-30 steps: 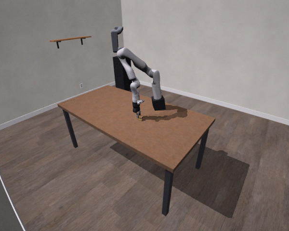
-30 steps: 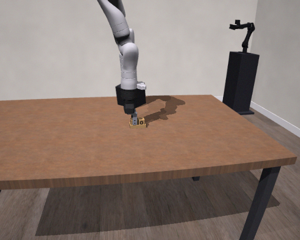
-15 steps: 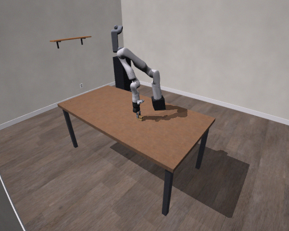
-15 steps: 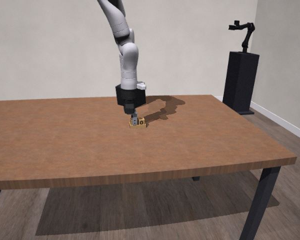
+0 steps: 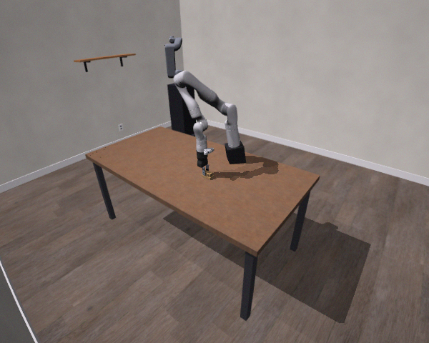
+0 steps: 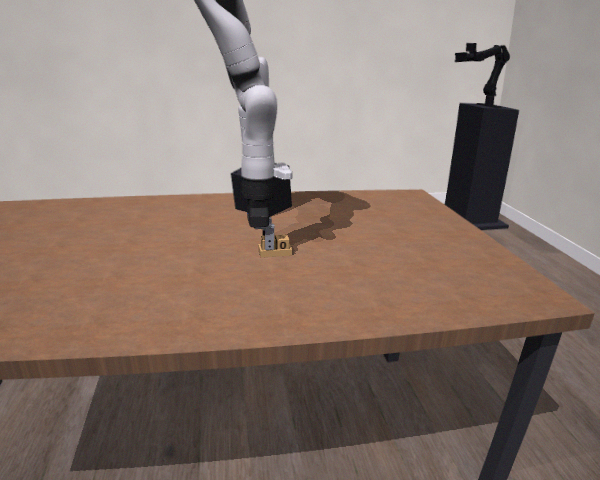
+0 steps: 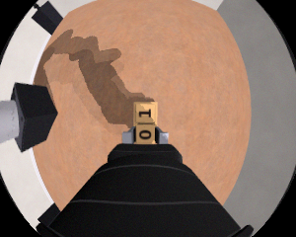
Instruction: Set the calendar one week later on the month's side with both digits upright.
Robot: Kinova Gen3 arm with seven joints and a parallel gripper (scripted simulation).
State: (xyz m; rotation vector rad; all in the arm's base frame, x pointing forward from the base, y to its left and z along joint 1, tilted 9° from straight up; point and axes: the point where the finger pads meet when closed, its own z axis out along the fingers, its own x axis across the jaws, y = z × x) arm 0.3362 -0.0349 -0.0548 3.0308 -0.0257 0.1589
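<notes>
My hand is 2 cm to the right of the wooden tray and 3 cm above it.
</notes>
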